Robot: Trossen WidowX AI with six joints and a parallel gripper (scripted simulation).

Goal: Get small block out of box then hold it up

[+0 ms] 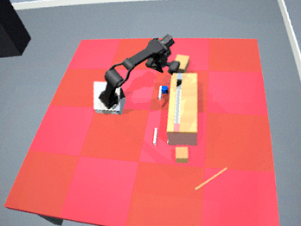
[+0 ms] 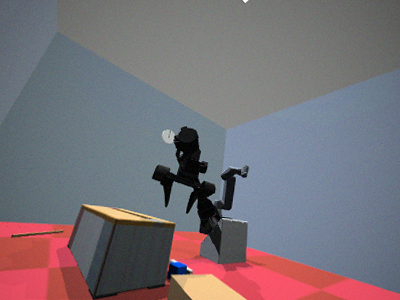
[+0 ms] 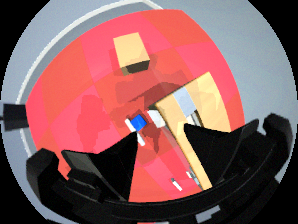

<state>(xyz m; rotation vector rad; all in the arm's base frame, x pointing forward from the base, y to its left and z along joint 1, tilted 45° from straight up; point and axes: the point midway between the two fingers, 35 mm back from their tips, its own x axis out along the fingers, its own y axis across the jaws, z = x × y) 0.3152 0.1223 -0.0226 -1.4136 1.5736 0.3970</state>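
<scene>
Right now my gripper tip is 140 mm above the small blue block, 30 mm past it and 10 mm to the right of it. The rest, counted from my gripper tip: thin stick: 540 mm to the right, 210 mm ahead, 160 mm below; then box: 160 mm to the right, 100 mm below, 40 mm ahead.
</scene>
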